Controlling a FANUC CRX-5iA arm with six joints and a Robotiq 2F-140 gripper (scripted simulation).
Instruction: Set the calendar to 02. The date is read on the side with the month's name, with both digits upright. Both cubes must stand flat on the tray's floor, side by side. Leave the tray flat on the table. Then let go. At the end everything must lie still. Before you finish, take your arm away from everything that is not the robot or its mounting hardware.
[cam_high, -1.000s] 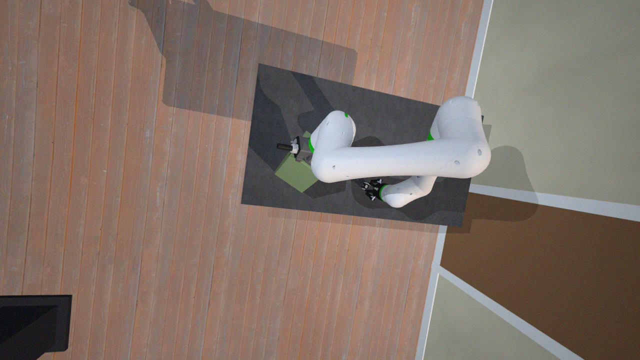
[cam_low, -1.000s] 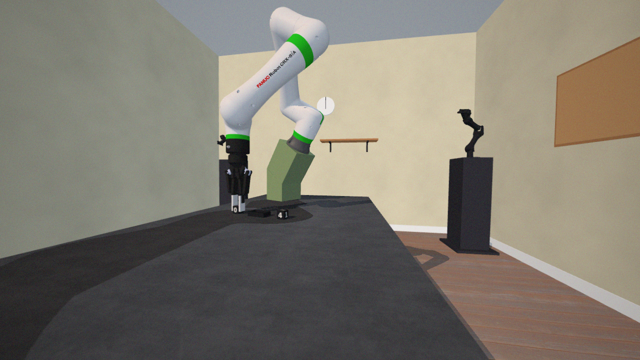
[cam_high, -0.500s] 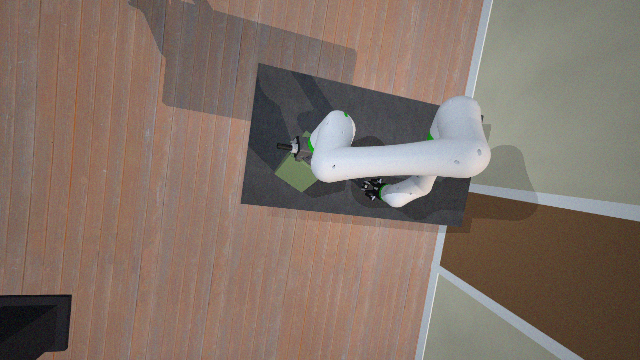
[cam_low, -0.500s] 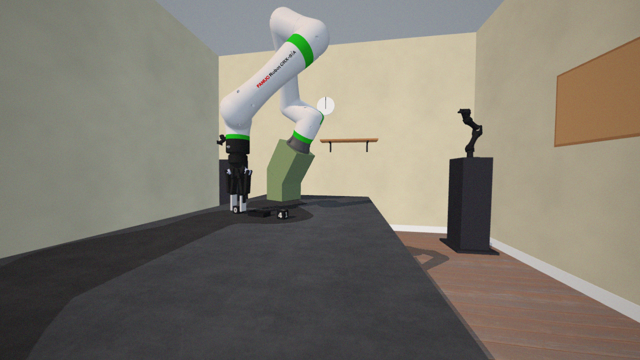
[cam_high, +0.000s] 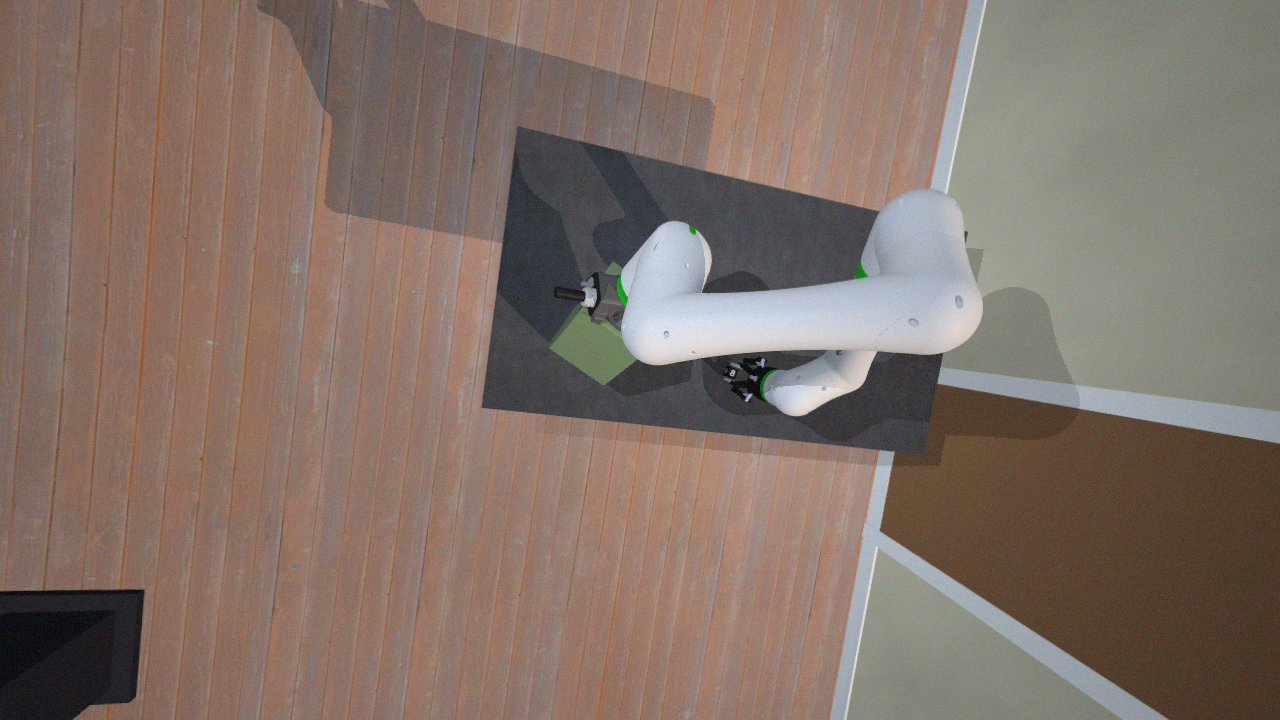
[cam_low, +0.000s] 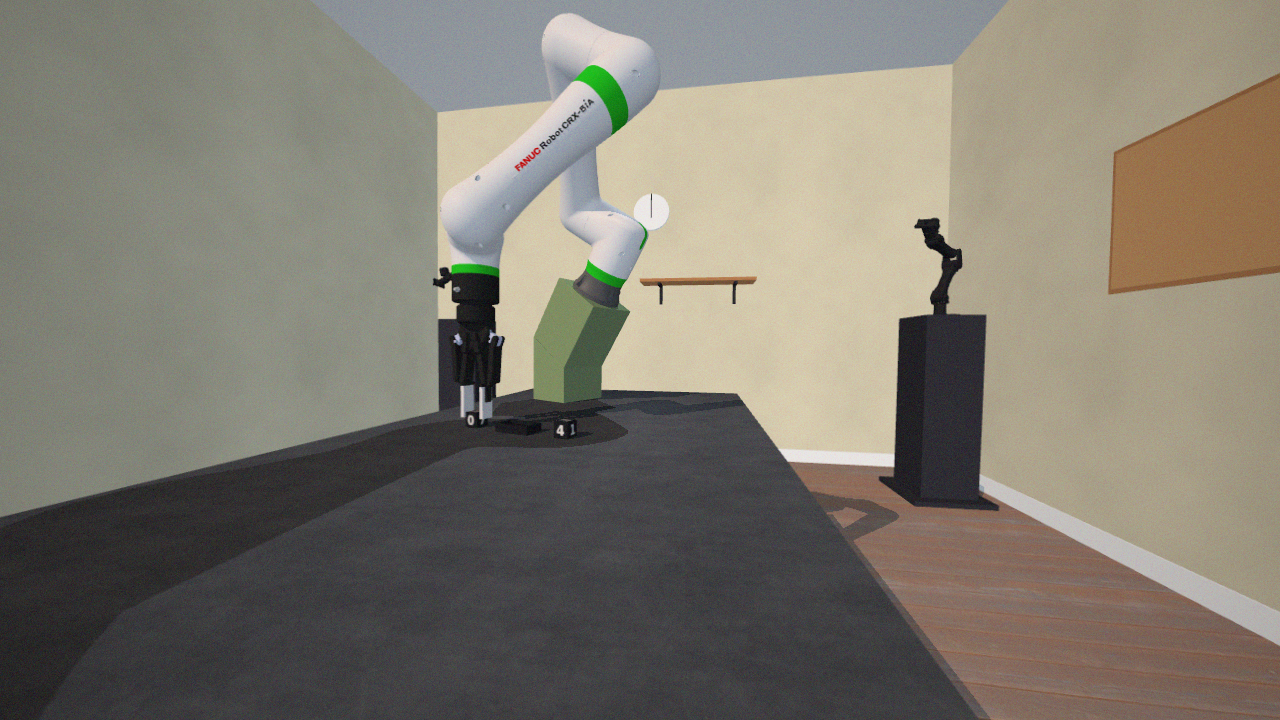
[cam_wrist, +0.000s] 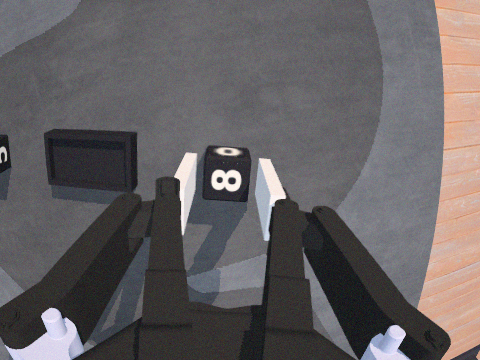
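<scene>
Right now my hand is 6 cm short of the black number cube, 21 cm to the right of it and 4 cm above it. The rest, counted from my hand: black tray: 3 cm ahead, 11 cm to the left, 4 cm below.
</scene>
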